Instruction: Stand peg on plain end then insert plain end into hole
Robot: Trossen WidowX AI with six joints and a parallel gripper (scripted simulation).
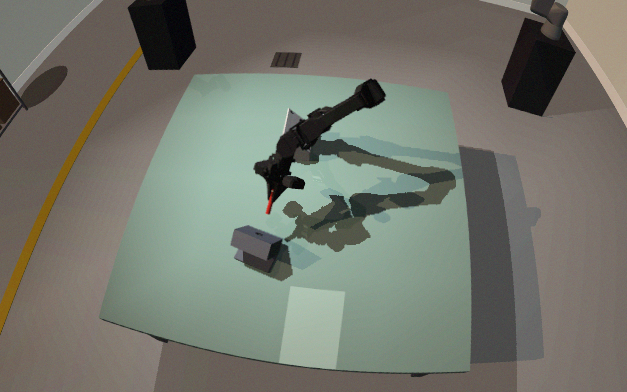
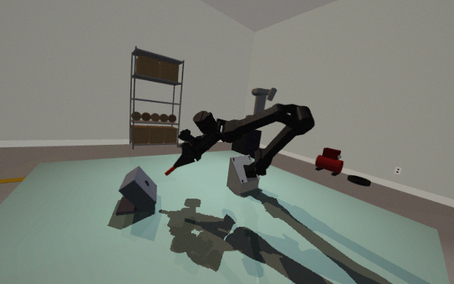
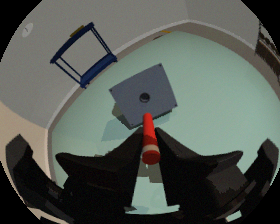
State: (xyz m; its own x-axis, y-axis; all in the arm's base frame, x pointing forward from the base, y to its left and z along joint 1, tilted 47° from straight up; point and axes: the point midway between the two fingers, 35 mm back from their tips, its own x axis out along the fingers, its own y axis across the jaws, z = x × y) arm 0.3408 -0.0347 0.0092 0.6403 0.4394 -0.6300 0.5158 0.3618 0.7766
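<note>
The sloped panel is 11 cm ahead of my gripper tip, 8 cm below it and 3 cm to the right of it. Also, from my gripper tip: peg 1 cm behind, 1 cm above.
</note>
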